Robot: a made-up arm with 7 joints.
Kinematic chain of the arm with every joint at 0, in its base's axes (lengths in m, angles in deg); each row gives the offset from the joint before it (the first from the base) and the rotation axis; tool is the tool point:
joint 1: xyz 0 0 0.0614 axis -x
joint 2: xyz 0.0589 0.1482 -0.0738 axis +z
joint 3: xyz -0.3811 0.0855 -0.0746 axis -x
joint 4: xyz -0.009 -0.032 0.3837 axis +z
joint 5: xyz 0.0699 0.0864 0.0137 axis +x
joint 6: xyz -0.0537 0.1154 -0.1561 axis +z
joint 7: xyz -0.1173 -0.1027 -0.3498 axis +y
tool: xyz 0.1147 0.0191 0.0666
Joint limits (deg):
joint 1: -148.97..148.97
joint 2: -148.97..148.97
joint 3: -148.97..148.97
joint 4: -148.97..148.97
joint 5: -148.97..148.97
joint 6: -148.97..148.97
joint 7: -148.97..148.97
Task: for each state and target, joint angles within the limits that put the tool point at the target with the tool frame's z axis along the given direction. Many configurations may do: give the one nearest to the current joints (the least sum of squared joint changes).
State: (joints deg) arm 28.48 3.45 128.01 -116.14 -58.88 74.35 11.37
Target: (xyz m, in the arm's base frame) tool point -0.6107 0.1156 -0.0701 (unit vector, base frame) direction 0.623 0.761 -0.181
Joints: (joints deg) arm 8.89 17.99 114.97 -101.65 -57.49 74.58 0.97
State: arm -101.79 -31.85 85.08 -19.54 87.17 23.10 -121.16
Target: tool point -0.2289 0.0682 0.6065 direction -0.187 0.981 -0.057
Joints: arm -140.54 9.66 74.79 -28.85 53.71 53.39 -130.61
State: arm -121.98 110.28 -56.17 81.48 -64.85 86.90 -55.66
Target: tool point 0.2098 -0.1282 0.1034 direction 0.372 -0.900 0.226
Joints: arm -128.77 134.14 -58.22 95.54 -62.83 92.21 -78.92
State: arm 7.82 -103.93 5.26 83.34 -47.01 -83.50 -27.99
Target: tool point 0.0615 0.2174 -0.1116 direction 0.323 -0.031 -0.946
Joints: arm 38.62 -108.41 -1.83 84.62 -86.45 -93.07 -53.30
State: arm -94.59 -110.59 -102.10 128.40 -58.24 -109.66 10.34
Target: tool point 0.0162 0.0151 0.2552 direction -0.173 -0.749 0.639
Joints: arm -109.74 -130.05 -57.46 101.38 -71.74 -76.52 40.56
